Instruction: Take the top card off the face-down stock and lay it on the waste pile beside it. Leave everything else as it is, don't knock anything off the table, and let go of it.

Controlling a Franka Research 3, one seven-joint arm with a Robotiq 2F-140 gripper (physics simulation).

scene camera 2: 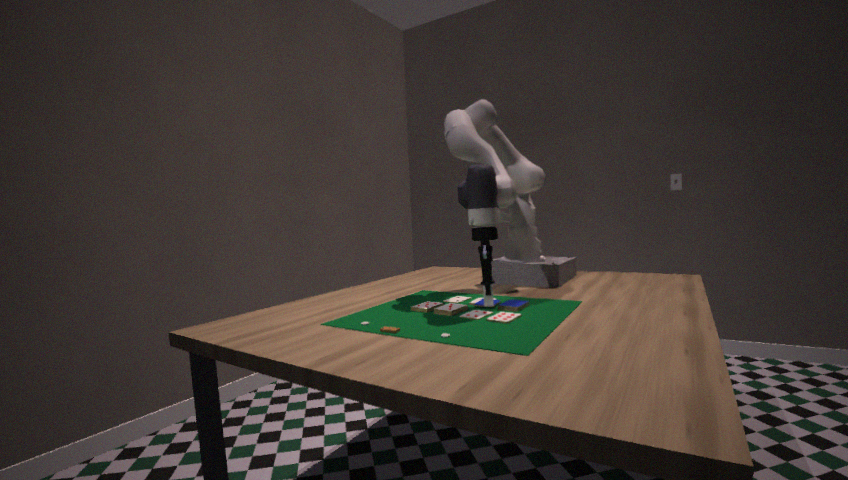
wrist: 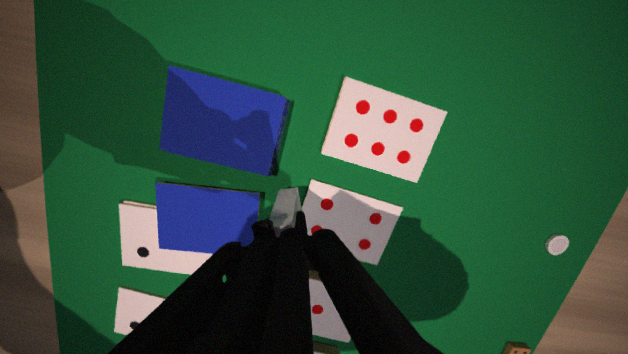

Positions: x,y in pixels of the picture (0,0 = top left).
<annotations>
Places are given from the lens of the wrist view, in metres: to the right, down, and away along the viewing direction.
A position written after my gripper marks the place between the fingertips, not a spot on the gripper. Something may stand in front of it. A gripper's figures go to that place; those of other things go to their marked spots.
my gripper (wrist: 291,203): -0.02, 0.02, 0.21
black-dot card (wrist: 133,306): -0.19, 0.13, 0.25
green mat (wrist: 525,151): 0.19, -0.02, 0.22
The marked spots on the green mat and the black-dot card are 0.41 m apart.
</annotations>
